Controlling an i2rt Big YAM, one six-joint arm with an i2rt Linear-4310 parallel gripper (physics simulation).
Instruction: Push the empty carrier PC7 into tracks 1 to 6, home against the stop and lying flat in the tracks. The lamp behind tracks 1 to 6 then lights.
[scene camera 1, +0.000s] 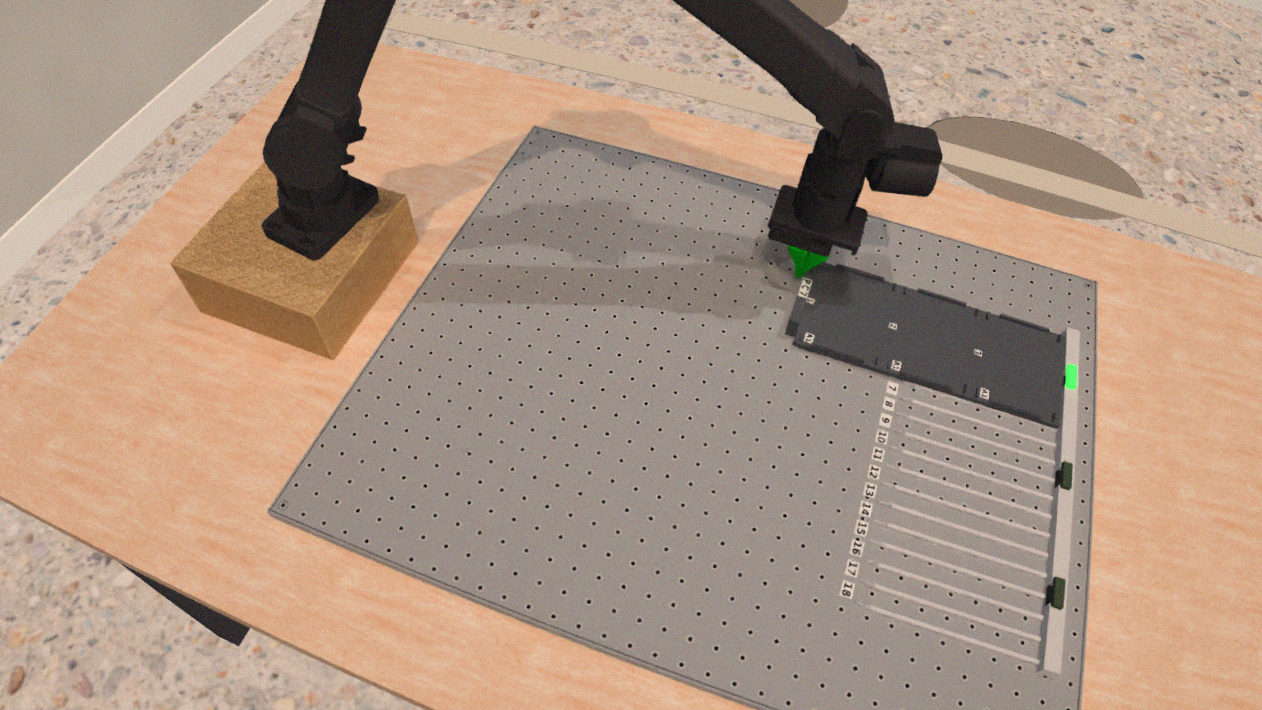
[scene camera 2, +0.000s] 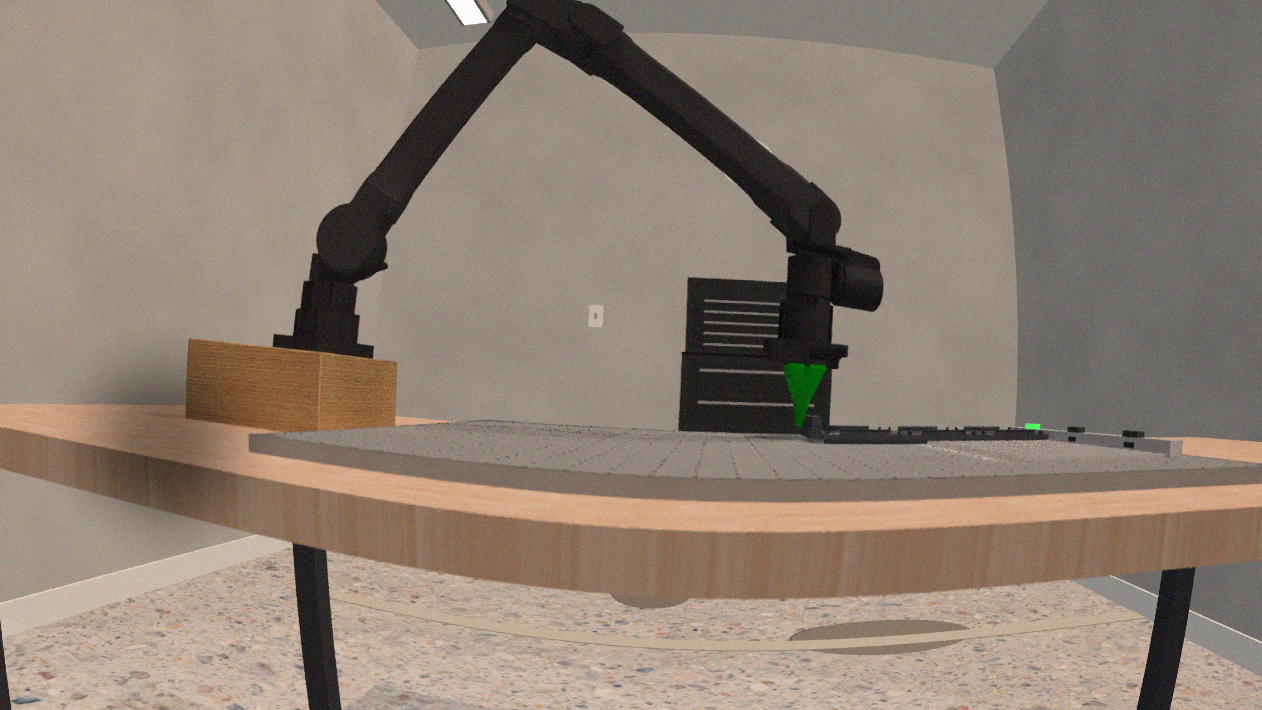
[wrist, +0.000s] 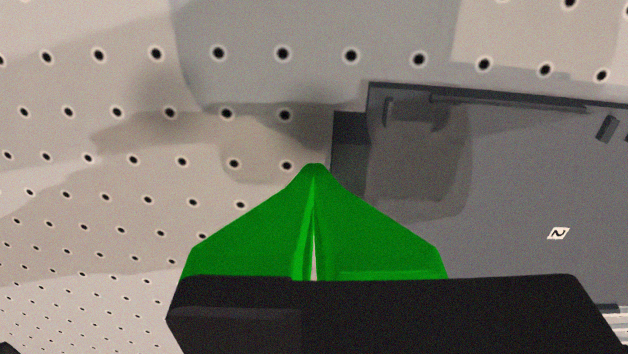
Labels:
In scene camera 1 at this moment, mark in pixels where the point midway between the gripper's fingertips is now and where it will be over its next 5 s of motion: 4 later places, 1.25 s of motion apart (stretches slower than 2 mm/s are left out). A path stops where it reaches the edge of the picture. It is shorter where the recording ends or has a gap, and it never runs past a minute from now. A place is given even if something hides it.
The gripper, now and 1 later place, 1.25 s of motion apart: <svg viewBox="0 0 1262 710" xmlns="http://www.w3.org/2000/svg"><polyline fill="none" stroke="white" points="799,273 796,218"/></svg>

